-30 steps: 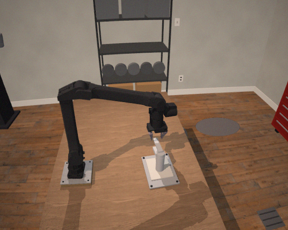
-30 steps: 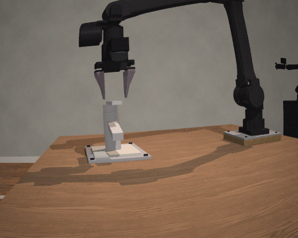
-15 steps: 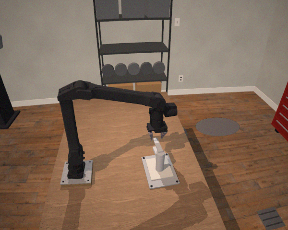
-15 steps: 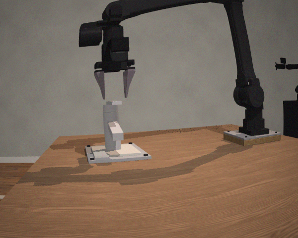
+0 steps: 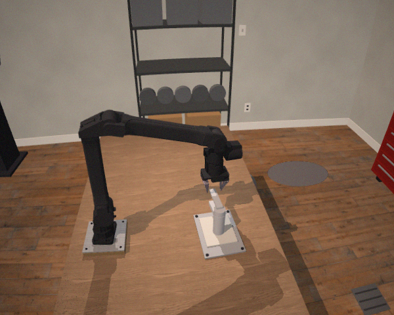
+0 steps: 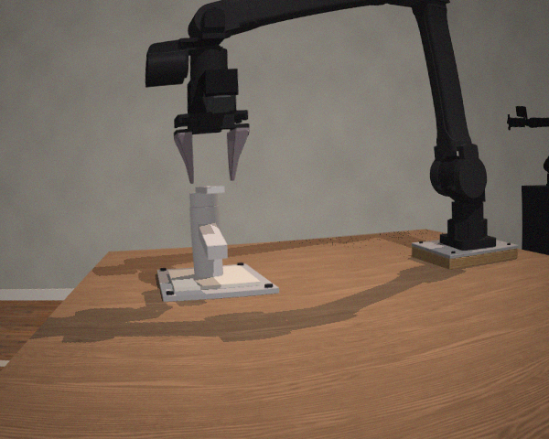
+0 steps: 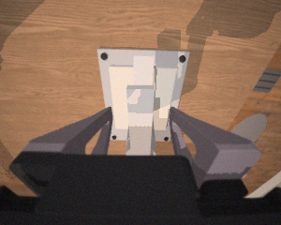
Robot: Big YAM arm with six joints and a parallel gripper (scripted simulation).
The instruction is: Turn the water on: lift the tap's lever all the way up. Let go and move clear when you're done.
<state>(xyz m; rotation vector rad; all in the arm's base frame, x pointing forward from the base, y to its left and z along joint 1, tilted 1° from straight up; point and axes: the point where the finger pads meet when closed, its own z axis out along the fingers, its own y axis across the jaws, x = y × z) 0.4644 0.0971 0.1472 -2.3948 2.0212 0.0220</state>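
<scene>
My gripper is now 40 mm to the left of the lever, 20 mm above it and 10 mm short of it. Round my hand: white tap (70 mm below, 60 mm to the right, 10 mm ahead).
</scene>
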